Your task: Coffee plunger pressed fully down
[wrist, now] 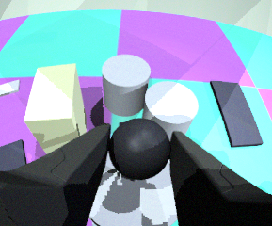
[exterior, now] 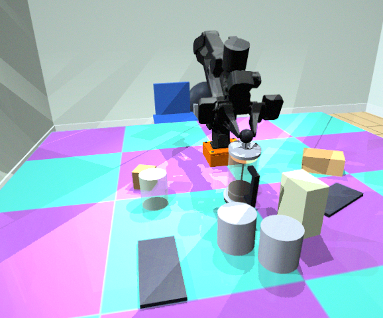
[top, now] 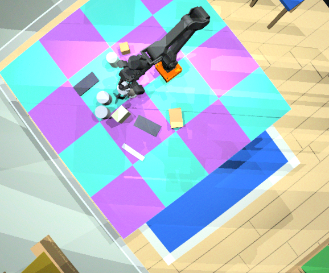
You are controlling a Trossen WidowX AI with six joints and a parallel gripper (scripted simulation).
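Now: gripper tip 90 mm above the glass coffee press and 10 mm past it. From my gripper tip the other things lie so: cream block: 120 mm below, 90 mm to the left, 80 mm ahead.
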